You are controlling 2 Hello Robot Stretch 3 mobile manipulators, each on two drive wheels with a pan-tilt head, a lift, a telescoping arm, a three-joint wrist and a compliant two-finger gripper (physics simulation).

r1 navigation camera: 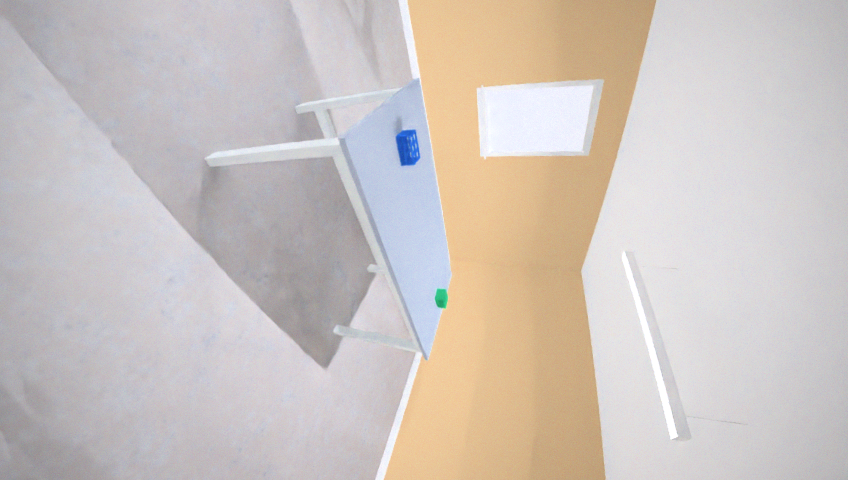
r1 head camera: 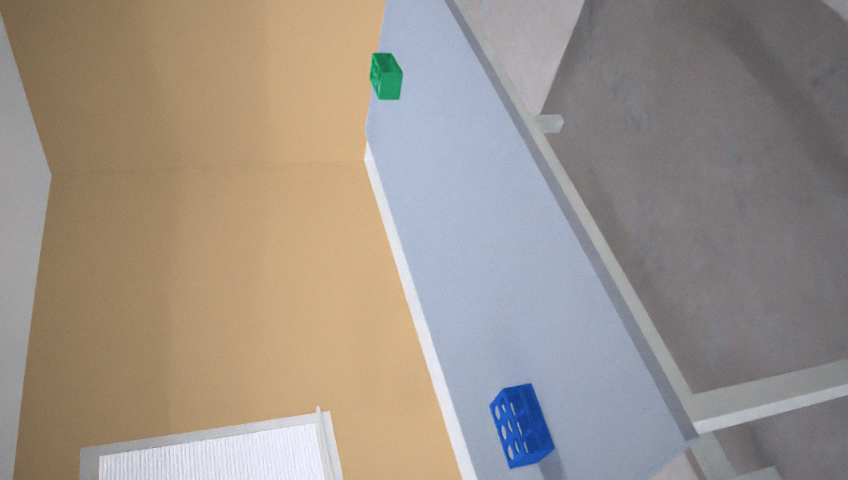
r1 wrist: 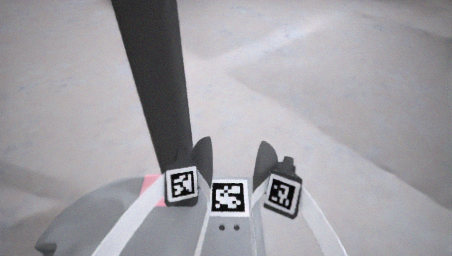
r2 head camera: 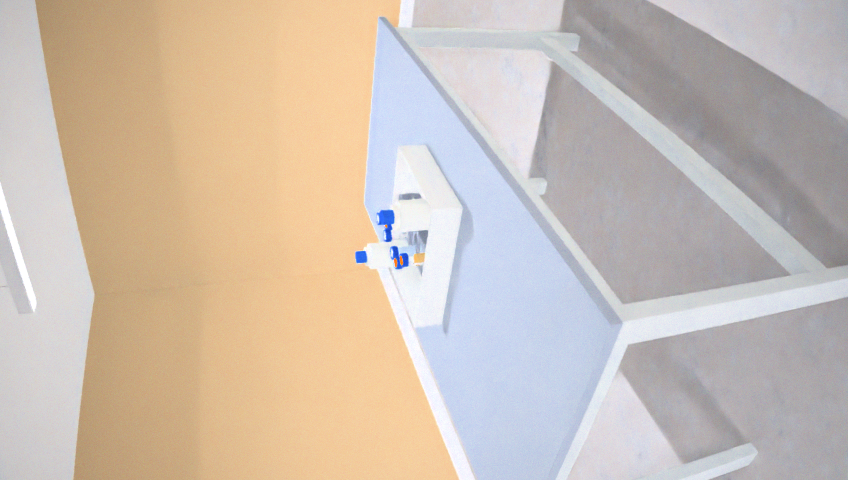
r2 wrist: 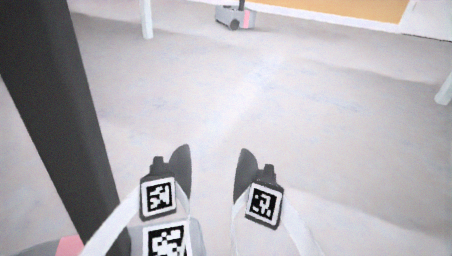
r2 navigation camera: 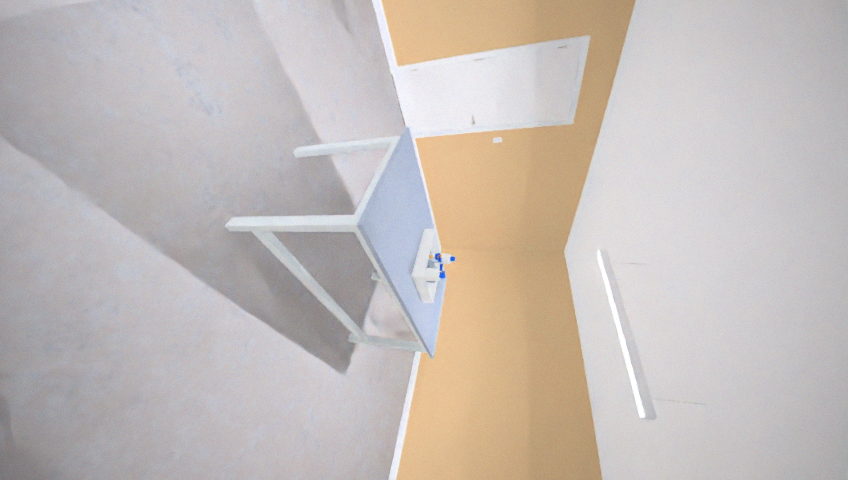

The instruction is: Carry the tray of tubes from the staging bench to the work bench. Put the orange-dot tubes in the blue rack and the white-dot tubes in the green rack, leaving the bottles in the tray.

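Note:
A white tray [r2 head camera: 441,261] [r2 navigation camera: 420,279] stands on the staging bench [r2 head camera: 511,356] [r2 navigation camera: 395,196]. In it stand two white bottles [r2 head camera: 411,215] with blue caps and several blue-capped tubes; orange dots show on some tubes [r2 head camera: 399,260]. White dots are too small to tell. The blue rack [r1 head camera: 523,425] [r1 navigation camera: 408,147] stands at one end of the work bench [r1 head camera: 505,237] [r1 navigation camera: 389,202], the green rack [r1 head camera: 387,77] [r1 navigation camera: 440,298] toward the other end. The r1 gripper [r1 wrist: 233,160] is open and empty above the floor. The r2 gripper [r2 wrist: 213,167] is open and empty above the floor, away from the tray.
A wheeled robot base [r2 wrist: 235,17] stands far off in the r2 wrist view, with bench legs [r2 wrist: 146,20] [r2 wrist: 444,90] to its sides. Walls stand behind both benches. A window [r1 navigation camera: 538,118] and a door [r2 navigation camera: 490,89] are in the walls. Each robot's dark mast [r1 wrist: 155,80] [r2 wrist: 55,110] rises beside its gripper.

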